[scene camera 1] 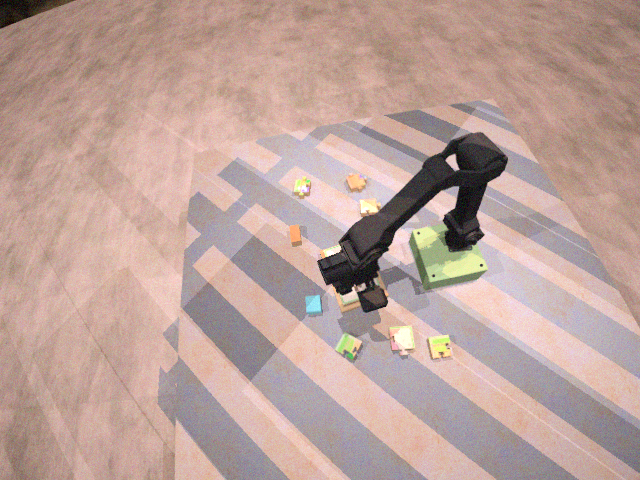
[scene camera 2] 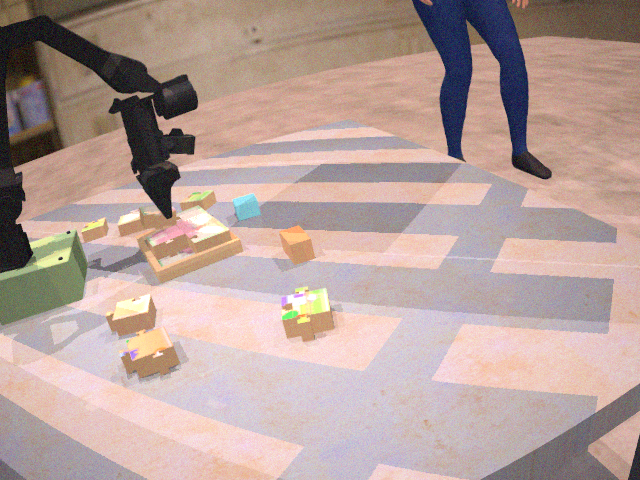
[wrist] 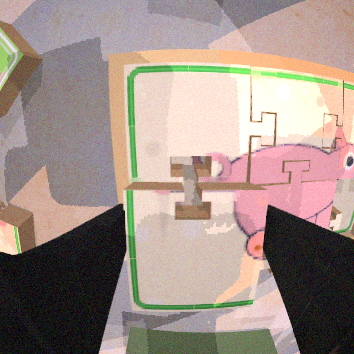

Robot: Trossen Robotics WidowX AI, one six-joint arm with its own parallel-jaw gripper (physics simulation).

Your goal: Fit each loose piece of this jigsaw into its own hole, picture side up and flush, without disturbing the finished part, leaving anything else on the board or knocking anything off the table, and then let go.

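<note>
My gripper (scene camera 2: 168, 212) (wrist: 194, 214) is shut on a corner piece (wrist: 190, 270) with a green border line and part of the pig's leg, picture side up. It is held low over the near side of the wooden board (scene camera 2: 199, 263) (wrist: 117, 110). In the wrist view its upper edge lies beside the finished part (wrist: 200, 100) (scene camera 2: 209, 227), and its socket faces that part's socket. The piece hides the board beneath it. Loose pieces (scene camera 1: 348, 346) (scene camera 1: 402, 338) (scene camera 1: 439, 346) lie on one side of the board; others (scene camera 1: 302, 187) (scene camera 1: 356, 181) (scene camera 1: 369, 206) lie on the other. The arm hides the fingertips in scene camera 1.
An orange block (scene camera 1: 295, 235) (scene camera 2: 297, 243) and a cyan block (scene camera 1: 313, 304) (scene camera 2: 246, 206) stand near the board. The arm's green base (scene camera 1: 449, 266) (scene camera 2: 41, 279) stands beside it. A person's blue-clad legs (scene camera 2: 455, 77) show behind the table in scene camera 2.
</note>
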